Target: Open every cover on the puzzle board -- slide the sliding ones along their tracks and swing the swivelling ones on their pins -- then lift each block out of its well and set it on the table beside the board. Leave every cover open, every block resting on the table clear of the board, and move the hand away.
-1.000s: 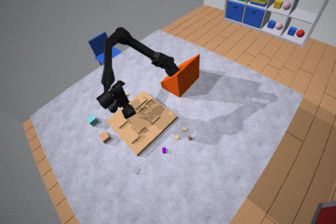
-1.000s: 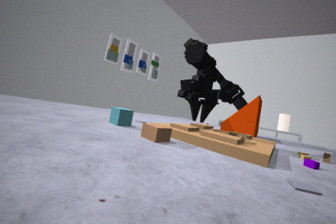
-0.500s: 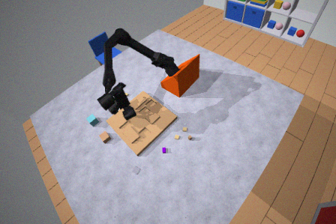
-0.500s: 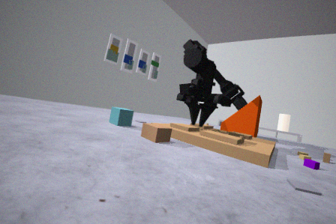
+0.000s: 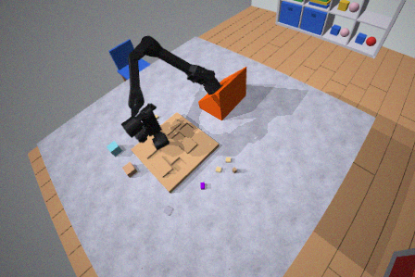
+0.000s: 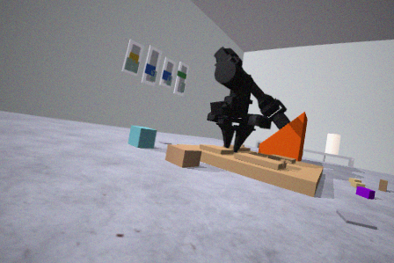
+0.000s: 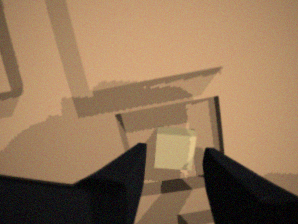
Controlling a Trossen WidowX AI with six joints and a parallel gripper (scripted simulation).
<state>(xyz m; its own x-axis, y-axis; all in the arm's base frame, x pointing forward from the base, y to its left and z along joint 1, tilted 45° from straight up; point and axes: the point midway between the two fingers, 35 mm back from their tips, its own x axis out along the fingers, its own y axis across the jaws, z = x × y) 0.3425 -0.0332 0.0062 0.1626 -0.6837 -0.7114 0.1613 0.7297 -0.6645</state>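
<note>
Now: gripper tip 20 mm past the tan puzzle board and 50 mm to the right of it. The rest, counted from my gripper tip: cyan block: 200 mm ahead, 130 mm to the right; small brown block: 150 mm behind, 340 mm to the left, 10 mm below; purple block: 10 mm behind, 300 mm to the left, 20 mm below.
</note>
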